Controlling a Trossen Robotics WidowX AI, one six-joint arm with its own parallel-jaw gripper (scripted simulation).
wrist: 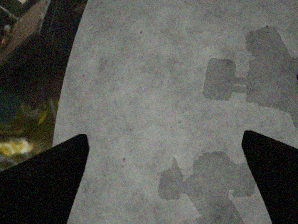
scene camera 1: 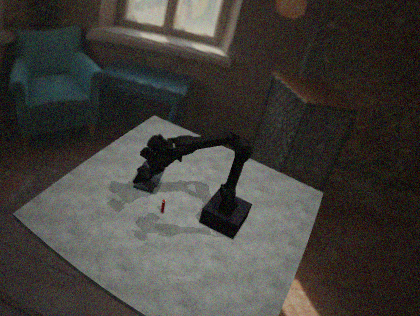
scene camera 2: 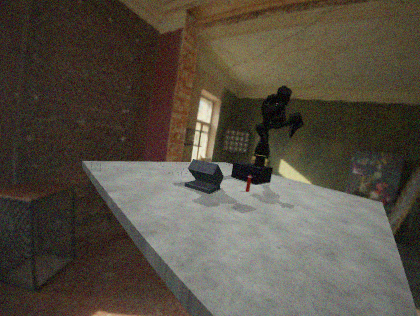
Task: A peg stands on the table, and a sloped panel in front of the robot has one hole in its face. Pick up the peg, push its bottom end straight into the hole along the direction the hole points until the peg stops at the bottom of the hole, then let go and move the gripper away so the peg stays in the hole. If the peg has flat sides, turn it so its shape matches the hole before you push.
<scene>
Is the gripper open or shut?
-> Open.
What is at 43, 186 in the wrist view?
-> The gripper.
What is the gripper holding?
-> Nothing.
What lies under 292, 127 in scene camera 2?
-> The gripper.
</scene>
